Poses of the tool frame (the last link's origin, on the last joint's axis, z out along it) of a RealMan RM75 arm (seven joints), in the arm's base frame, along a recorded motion.
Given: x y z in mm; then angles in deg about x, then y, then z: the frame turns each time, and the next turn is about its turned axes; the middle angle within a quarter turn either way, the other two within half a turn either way.
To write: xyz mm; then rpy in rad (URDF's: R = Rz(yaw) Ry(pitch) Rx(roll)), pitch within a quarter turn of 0, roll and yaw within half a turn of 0. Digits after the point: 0 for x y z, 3 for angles.
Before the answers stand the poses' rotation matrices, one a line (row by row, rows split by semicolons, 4 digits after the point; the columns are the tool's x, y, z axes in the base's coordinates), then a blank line. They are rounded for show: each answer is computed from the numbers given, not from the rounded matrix.
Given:
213, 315, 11, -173.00, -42.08, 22.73
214, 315, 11, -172.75, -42.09, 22.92
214, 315, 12, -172.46, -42.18, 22.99
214, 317, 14, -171.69, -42.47, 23.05
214, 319, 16, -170.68, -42.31, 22.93
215, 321, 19, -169.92, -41.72, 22.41
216, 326, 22, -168.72, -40.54, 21.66
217, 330, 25, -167.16, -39.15, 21.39
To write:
0.6846 -0.2868 -0.6702; -0.3082 -0.9470 0.0905; -0.6606 0.1446 -0.7367
0.6835 -0.2890 -0.6703; -0.3084 -0.9466 0.0937; -0.6616 0.1427 -0.7362
0.6822 -0.2894 -0.6715; -0.3061 -0.9470 0.0972; -0.6640 0.1392 -0.7346
0.6787 -0.2888 -0.6752; -0.2976 -0.9487 0.1066; -0.6714 0.1286 -0.7299
0.6811 -0.2881 -0.6731; -0.2841 -0.9513 0.1198; -0.6749 0.1096 -0.7298
0.6900 -0.2846 -0.6655; -0.2677 -0.9546 0.1306; -0.6725 0.0880 -0.7349
0.7063 -0.2805 -0.6500; -0.2438 -0.9584 0.1486; -0.6646 0.0535 -0.7453
0.7221 -0.2828 -0.6314; -0.2250 -0.9590 0.1723; -0.6542 0.0176 -0.7561

213, 315, 11, 2.948, 0.722, -0.423
214, 315, 11, 2.950, 0.723, -0.424
214, 315, 12, 2.954, 0.726, -0.422
214, 317, 14, 2.967, 0.736, -0.413
214, 319, 16, 2.992, 0.741, -0.395
215, 321, 19, 3.022, 0.738, -0.370
216, 326, 22, 3.070, 0.727, -0.332
217, 330, 25, 3.118, 0.713, -0.302

